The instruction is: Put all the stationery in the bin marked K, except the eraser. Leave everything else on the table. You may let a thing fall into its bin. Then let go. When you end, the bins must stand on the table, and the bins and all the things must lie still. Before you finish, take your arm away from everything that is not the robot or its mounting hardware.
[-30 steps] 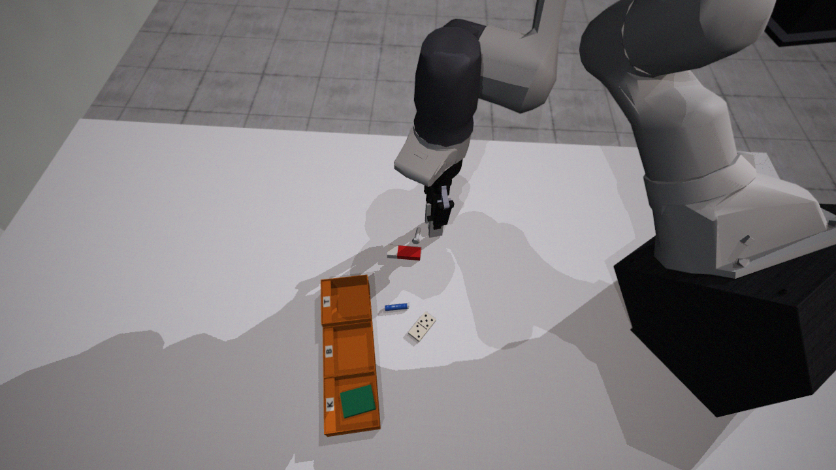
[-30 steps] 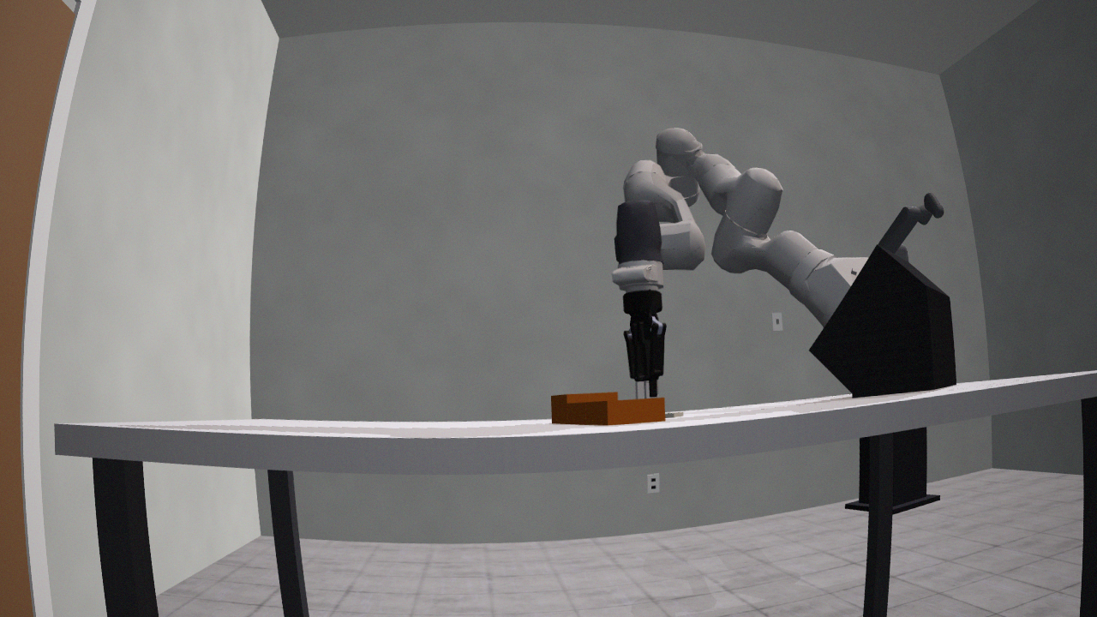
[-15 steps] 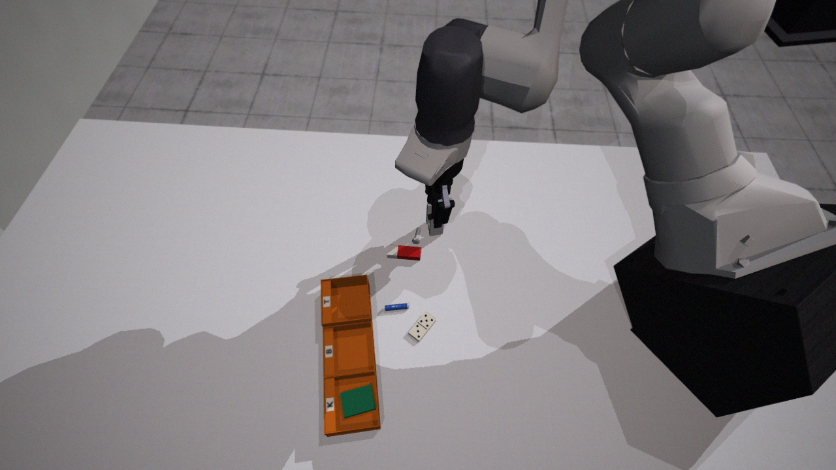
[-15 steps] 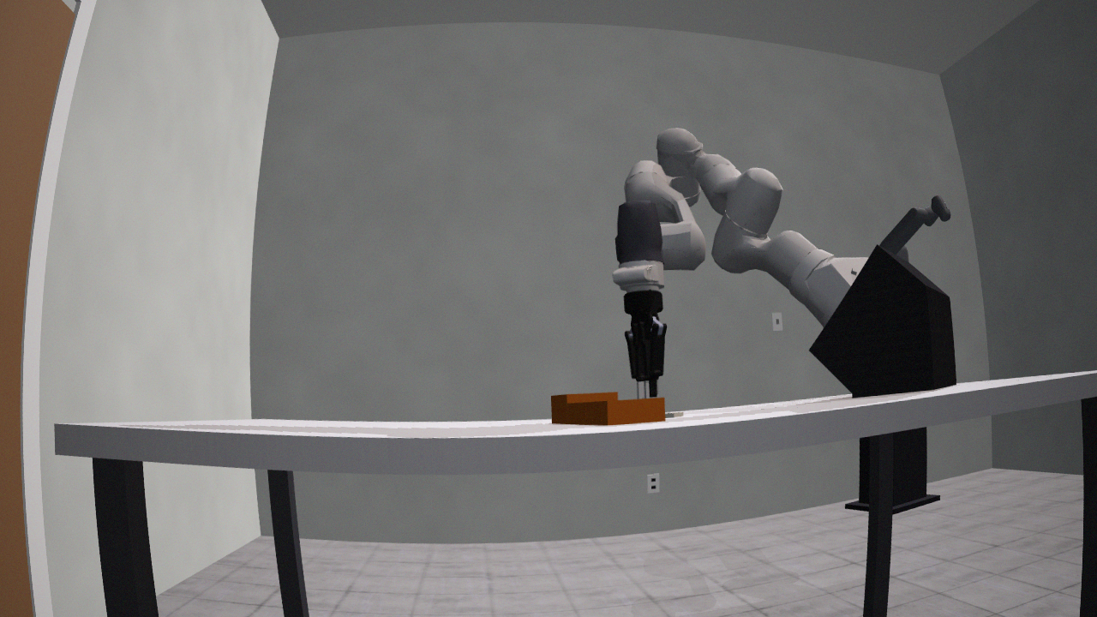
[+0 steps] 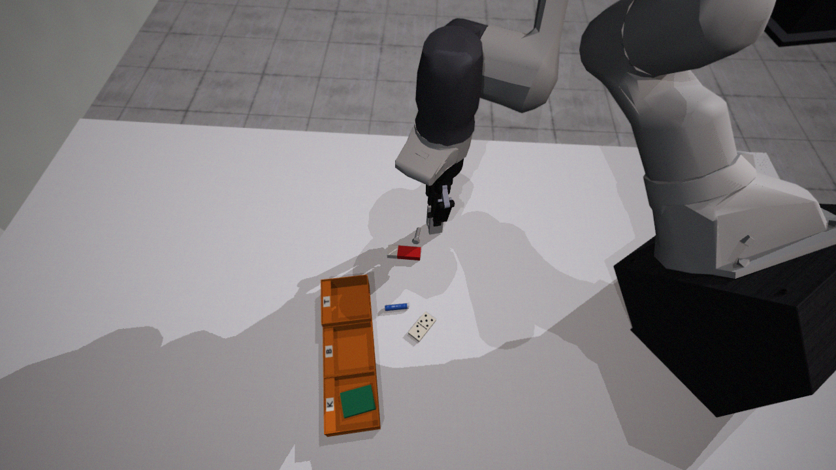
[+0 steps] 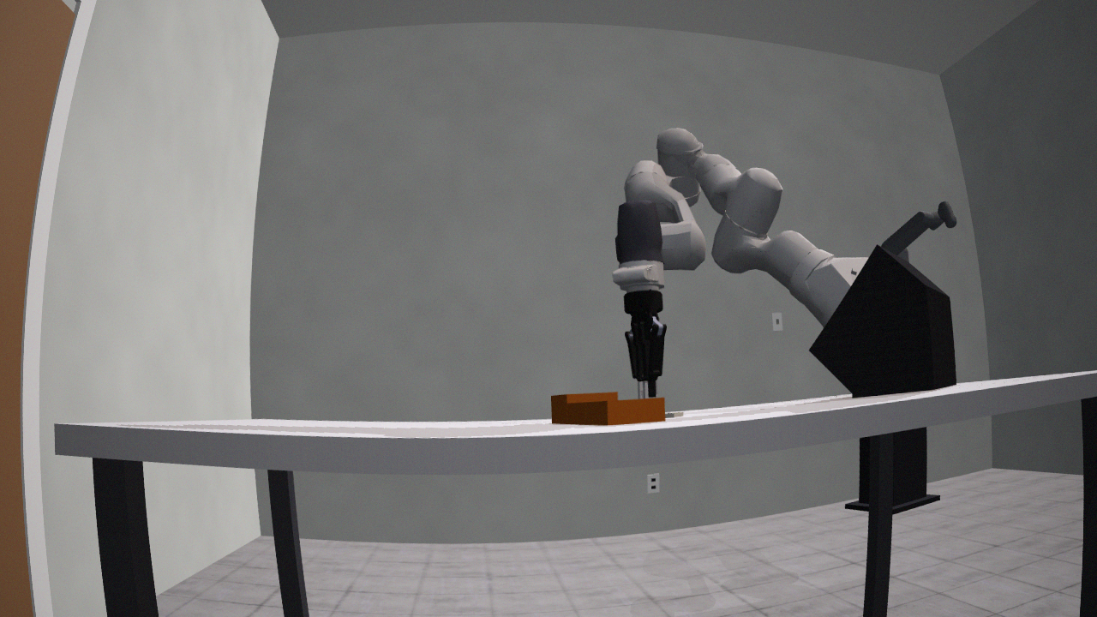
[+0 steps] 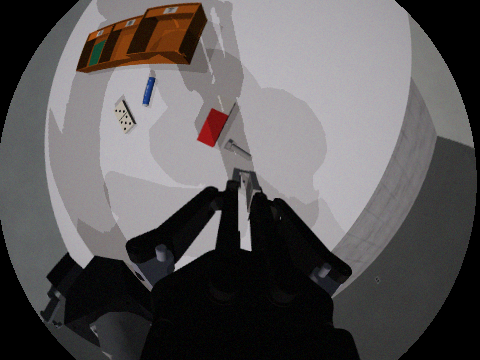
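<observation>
My gripper is now 4 cm short of the grey pin-like thing, 2 cm to the right of it and 3 cm above it. Round my hand: eraser (7 cm ahead, 5 cm to the left, 3 cm below); small blue pen-like stick (9 cm ahead, 17 cm to the left, 3 cm below); grey metal thing (3 cm below).
</observation>
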